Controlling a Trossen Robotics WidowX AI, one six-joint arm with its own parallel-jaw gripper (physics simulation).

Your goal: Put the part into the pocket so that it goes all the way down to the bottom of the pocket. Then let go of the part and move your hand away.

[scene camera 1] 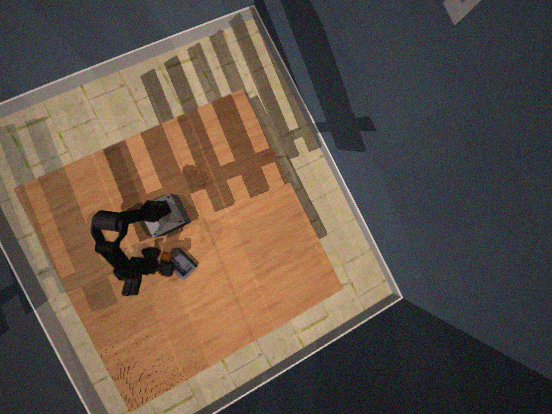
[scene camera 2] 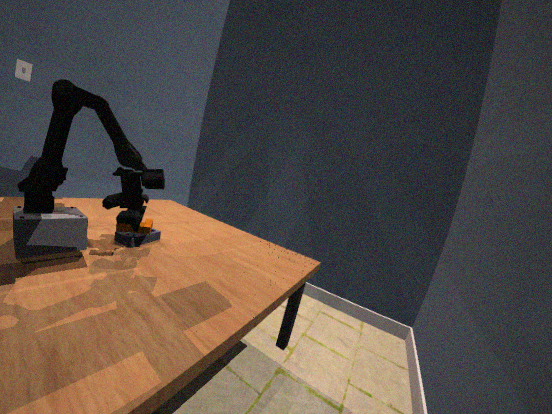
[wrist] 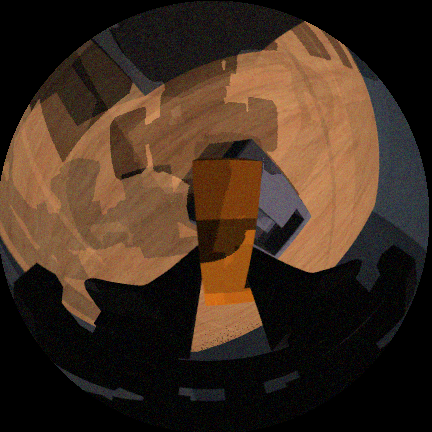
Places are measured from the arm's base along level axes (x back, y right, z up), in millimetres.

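Pixels of known places: gripper, fingertip midpoint: (scene camera 2: pixel 137 229) (wrist: pixel 221 249); arm's base, link origin: (scene camera 1: pixel 162 208) (scene camera 2: pixel 37 210).
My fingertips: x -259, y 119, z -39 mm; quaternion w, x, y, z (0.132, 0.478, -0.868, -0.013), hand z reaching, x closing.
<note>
Ahead of a thing's pixels: the offset from my fingertips to its top centre. Level surfaces: height alone.
The orange part {dx +2, dy -16, dz +31 mm} (scene camera 1: pixel 164 257) (scene camera 2: pixel 147 226) (wrist: pixel 227 192) is held between the fingers of my gripper (scene camera 1: pixel 162 262) (wrist: pixel 221 249), which is shut on it. In the wrist view the part stretches away from the fingers and covers part of the grey pocket block {dx -30, dy -54, dz -30 mm} (scene camera 1: pixel 184 264) (scene camera 2: pixel 152 237) (wrist: pixel 282 200). In scene camera 2 the part is just above the block, at its near left portion. In scene camera 1 the part is at the block's left edge. The part's lower side and most of the pocket opening are hidden, so its exact height over the block cannot be told.
The grey base box (scene camera 1: pixel 175 217) (scene camera 2: pixel 55 235) of the arm stands on the wooden table {dz -66 mm} (scene camera 1: pixel 240 280) (scene camera 2: pixel 215 250), close to the pocket block. The arm arches over from the base. Dark striped shadows lie across the table top.
</note>
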